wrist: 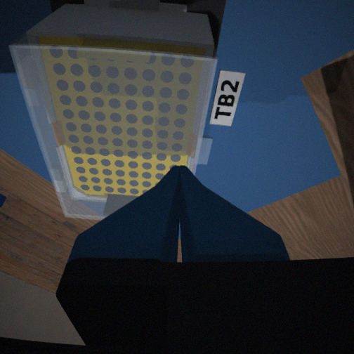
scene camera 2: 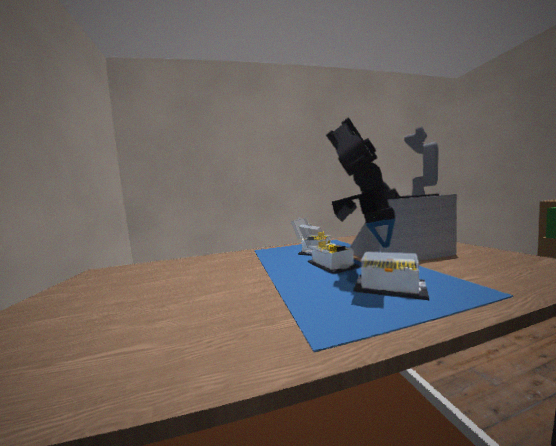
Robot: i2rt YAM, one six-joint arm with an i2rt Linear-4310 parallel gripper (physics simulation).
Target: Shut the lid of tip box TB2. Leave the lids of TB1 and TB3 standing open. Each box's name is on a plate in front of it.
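Places are measured from the arm's base along level axes (x back, y left, z down), in metres.
Where they show: gripper, between the fingertips: (scene camera 2: 386, 247); arm's base, origin of its link: (scene camera 2: 401, 222).
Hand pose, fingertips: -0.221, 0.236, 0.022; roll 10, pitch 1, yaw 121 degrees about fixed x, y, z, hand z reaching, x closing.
Note:
Things, the pixels of their top centre, and the offset from my fingertips, as dx, dy, dz. "spot": a spot on its surface instead. Level surfaces: height alone.
- nearest box, centre of its top: (scene camera 2: 389, 255) -0.006, +0.021, +0.016
- middle box, centre of its top: (scene camera 2: 334, 245) -0.066, -0.197, +0.027
- far box, a spot on its surface: (scene camera 2: 306, 245) spot: -0.154, -0.232, +0.023
- pale lid, a spot on its surface: (scene camera 2: 298, 230) spot: -0.136, -0.438, -0.003
- blue mat, height of its surface: dz +0.093
- wooden table, height of its surface: dz +0.096
TB2 (wrist: 125, 125) fills the upper left of the wrist view, with its name plate (wrist: 227, 98) to its right. Its clear lid (wrist: 114, 51) appears down over the yellow rack; I cannot tell if it is fully seated. The nearest box (scene camera 2: 389, 282), likely TB2, also has a clear cover above its tips. A middle box (scene camera 2: 332, 259) and a far box (scene camera 2: 305, 246) stand behind; a pale lid (scene camera 2: 298, 230) stands up by the far one. The middle one's lid is hard to make out. My gripper (scene camera 2: 385, 245) (wrist: 179, 176) is shut and empty, fingertips over or near TB2's lower right part.
The boxes stand on a blue mat (scene camera 2: 325, 320) (wrist: 280, 145) on a wooden table (scene camera 2: 175, 325). A large grey block (scene camera 2: 430, 225) stands behind the nearest box, beside the arm. The table's front edge (scene camera 2: 300, 389) runs along the near side.

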